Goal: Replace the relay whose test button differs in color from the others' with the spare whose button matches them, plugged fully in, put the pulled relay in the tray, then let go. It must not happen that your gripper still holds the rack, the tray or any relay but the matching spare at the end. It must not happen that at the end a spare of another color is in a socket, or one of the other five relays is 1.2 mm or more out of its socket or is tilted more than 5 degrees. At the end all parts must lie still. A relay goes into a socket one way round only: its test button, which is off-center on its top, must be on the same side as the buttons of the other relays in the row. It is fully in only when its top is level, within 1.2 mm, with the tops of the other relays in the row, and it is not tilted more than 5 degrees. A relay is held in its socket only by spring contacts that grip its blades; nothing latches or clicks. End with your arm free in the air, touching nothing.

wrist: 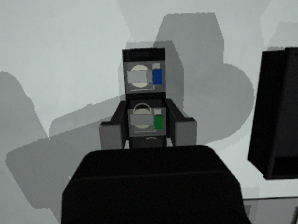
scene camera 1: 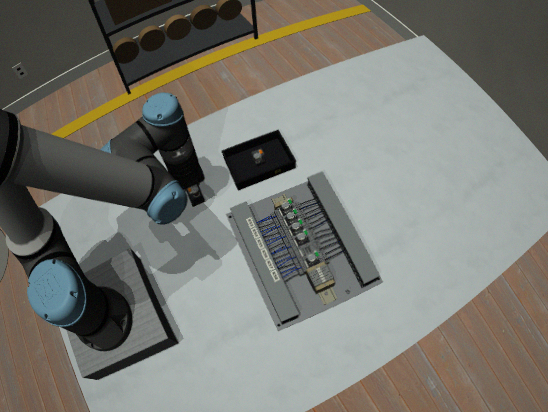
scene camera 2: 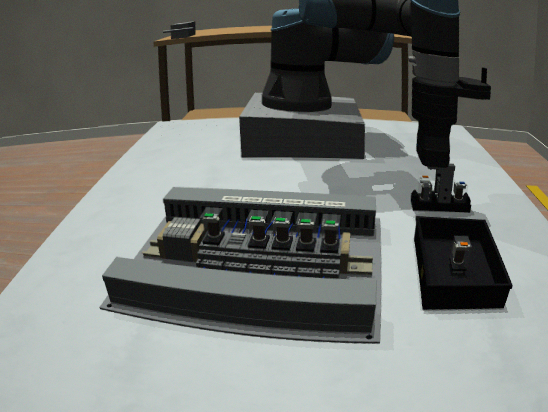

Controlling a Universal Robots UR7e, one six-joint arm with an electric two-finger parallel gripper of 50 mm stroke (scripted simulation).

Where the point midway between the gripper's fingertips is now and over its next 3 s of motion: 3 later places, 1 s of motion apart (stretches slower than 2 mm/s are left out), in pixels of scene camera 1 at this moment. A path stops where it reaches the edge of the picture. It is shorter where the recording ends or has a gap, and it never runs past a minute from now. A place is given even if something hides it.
My gripper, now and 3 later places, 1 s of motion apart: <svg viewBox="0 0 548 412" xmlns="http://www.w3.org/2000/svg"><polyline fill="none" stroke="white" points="191,184 188,178 185,170 183,165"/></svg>
